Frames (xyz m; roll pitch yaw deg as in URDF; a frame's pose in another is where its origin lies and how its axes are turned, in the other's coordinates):
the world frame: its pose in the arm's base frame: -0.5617 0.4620 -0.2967 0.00 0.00 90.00
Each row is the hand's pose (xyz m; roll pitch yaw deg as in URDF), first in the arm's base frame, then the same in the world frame.
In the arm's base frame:
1: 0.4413 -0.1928 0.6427 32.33 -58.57 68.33
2: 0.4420 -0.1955 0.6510 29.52 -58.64 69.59
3: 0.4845 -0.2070 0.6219 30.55 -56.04 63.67
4: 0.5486 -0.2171 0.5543 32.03 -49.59 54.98
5: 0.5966 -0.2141 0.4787 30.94 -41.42 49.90
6: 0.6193 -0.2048 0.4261 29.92 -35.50 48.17
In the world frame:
1: -0.6548 -1.0030 0.9394 32.33 -58.57 -21.67
2: -0.6575 -1.0037 0.9477 29.52 -58.64 -20.41
3: -0.6690 -1.0462 0.9186 30.55 -56.04 -26.33
4: -0.6791 -1.1103 0.8510 32.03 -49.59 -35.02
5: -0.6761 -1.1583 0.7754 30.94 -41.42 -40.10
6: -0.6668 -1.1810 0.7228 29.92 -35.50 -41.83

